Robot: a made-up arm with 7 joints. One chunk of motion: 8 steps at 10 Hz.
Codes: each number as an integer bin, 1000 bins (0 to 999) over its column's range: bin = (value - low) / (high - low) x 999, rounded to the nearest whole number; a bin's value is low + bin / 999 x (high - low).
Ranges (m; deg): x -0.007..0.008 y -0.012..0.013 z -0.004..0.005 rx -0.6..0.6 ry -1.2..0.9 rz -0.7..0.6
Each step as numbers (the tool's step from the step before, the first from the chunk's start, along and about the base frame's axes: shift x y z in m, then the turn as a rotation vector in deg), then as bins.
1 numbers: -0.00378 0.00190 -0.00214 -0.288 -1.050 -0.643
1 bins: 214 555 206 260 71 44
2 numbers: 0.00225 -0.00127 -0.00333 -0.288 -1.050 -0.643
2 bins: 616 429 74 260 71 44
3 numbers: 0.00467 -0.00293 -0.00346 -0.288 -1.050 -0.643
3 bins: 777 362 60 260 71 44
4 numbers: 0.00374 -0.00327 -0.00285 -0.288 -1.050 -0.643
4 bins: 715 349 128 260 71 44
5 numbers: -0.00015 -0.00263 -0.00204 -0.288 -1.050 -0.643
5 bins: 456 374 218 260 71 44
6 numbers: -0.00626 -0.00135 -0.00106 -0.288 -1.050 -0.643
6 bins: 49 426 326 260 71 44
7 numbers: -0.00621 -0.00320 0.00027 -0.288 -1.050 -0.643
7 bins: 53 352 474 260 71 44
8 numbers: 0.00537 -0.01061 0.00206 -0.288 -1.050 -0.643
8 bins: 824 56 673 260 71 44
